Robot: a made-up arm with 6 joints.
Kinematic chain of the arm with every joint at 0, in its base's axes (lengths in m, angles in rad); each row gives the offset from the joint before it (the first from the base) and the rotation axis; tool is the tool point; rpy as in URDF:
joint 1: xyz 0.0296 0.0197 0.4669 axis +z
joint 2: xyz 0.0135 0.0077 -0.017 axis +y
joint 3: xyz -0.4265 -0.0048 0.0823 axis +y
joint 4: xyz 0.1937 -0.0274 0.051 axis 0.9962 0 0.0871
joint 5: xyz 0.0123 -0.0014 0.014 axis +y
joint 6: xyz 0.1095 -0.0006 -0.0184 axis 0.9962 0 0.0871
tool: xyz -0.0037 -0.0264 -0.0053 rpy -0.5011 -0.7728 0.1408
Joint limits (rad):
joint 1: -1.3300..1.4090
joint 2: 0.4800..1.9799
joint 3: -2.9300..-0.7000
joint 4: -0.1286..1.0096
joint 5: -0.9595..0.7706
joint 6: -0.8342..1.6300
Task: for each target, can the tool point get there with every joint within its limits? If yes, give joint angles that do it. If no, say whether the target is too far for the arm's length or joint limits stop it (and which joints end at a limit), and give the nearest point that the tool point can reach.
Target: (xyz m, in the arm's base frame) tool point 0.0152 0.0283 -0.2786
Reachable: no: joint limits stop it (at a limit: joint 1, joint 2, joint 3) | nearest point 0.1038 0.3476 0.5217 | short by 0.866 m
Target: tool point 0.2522 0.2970 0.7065
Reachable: yes | joints 0.9908 1.5982 -1.0192 0.1290 0.2821 0.7481
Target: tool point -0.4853 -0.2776 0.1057
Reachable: no: joint limits stop it (at a limit: joint 2, joint 3, joint 4, joint 5, joint 6) | nearest point -0.5161 -0.2954 0.7743 | short by 0.670 m
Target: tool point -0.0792 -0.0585 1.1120
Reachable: yes | joints 0.5417 0.8507 -2.1530 0.7429 0.4737 -0.6474
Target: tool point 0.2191 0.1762 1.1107
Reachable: yes | joints 0.9146 1.3697 -1.9098 0.1311 -0.3665 0.0587
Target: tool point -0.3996 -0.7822 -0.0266
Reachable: no: too far | nearest point 0.0377 -0.4134 0.5415 | short by 0.806 m
